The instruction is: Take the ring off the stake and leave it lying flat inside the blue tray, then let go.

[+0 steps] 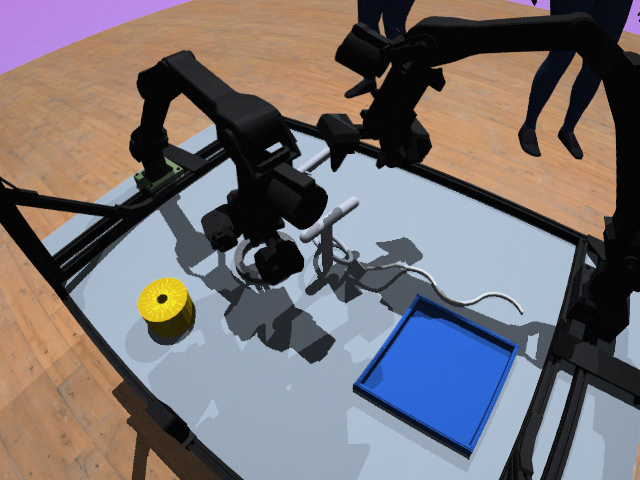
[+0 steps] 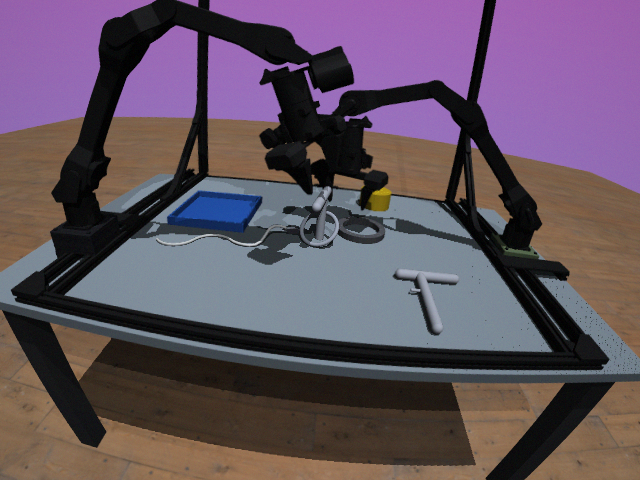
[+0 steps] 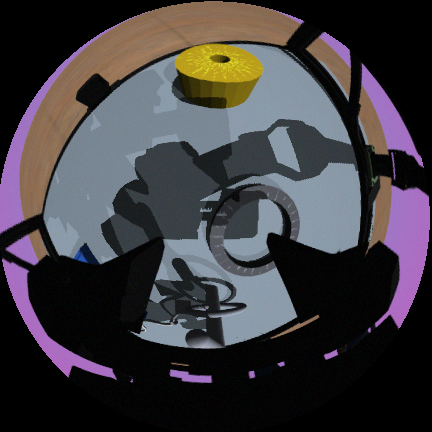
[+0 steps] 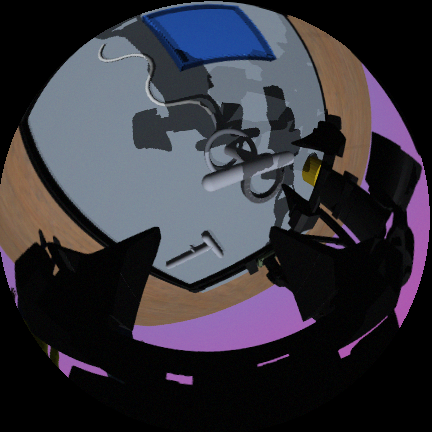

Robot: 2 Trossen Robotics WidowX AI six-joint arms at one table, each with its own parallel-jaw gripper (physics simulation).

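Frame: origin at the left arm's base, x left, y back, z up, level; millimetres.
Where they show: left gripper, between the fingertips: (image 2: 346, 205) (image 3: 215, 240); right gripper, between the fingertips: (image 1: 356, 168) (image 2: 322, 182) (image 4: 216, 232); left arm's base, origin of its link: (image 1: 157, 171) (image 2: 515, 243) (image 3: 373, 164) (image 4: 267, 258); right arm's base, origin of its link: (image 1: 605, 291) (image 2: 84, 222).
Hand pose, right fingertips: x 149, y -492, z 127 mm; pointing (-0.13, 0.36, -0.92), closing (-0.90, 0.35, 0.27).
Each offset is from my right fingertips to the centre of the thing. "pt": to the spot under its first point.
A thin pale ring @[dx -72, dy -19, dz -132 mm] (image 1: 351, 256) (image 2: 337, 227) (image 3: 240, 310) (image 4: 208, 151) stands tilted around the upright post of the grey stake @[dx -74, dy -5, dz -134 mm] (image 1: 327, 249) (image 2: 321, 222) (image 4: 220, 180), below its top crossbar. The blue tray @[dx -145, dy -280, dz -148 mm] (image 1: 439, 377) (image 2: 214, 210) (image 4: 215, 36) is empty. My left gripper (image 1: 251, 253) (image 2: 347, 202) (image 3: 215, 240) (image 4: 287, 164) is open and empty, beside the stake and above a thick grey ring lying on the table. My right gripper (image 1: 358, 167) (image 4: 216, 232) is open and empty, high above the table near the stake.
The thick grey ring @[dx -149, dy +89, dz -152 mm] (image 2: 364, 239) (image 3: 292, 215) (image 4: 260, 199) lies flat beside the stake. A yellow cylinder @[dx -352, dy +126, dz -134 mm] (image 1: 168, 310) (image 2: 382, 199) (image 3: 217, 87) stands nearby. A white cable @[pt dx -10, dy -252, dz -154 mm] (image 1: 465, 302) (image 2: 206, 236) (image 4: 148, 82) curves between stake and tray. A T-shaped piece @[dx +109, dy +235, dz -150 mm] (image 2: 429, 304) (image 4: 190, 254) lies flat.
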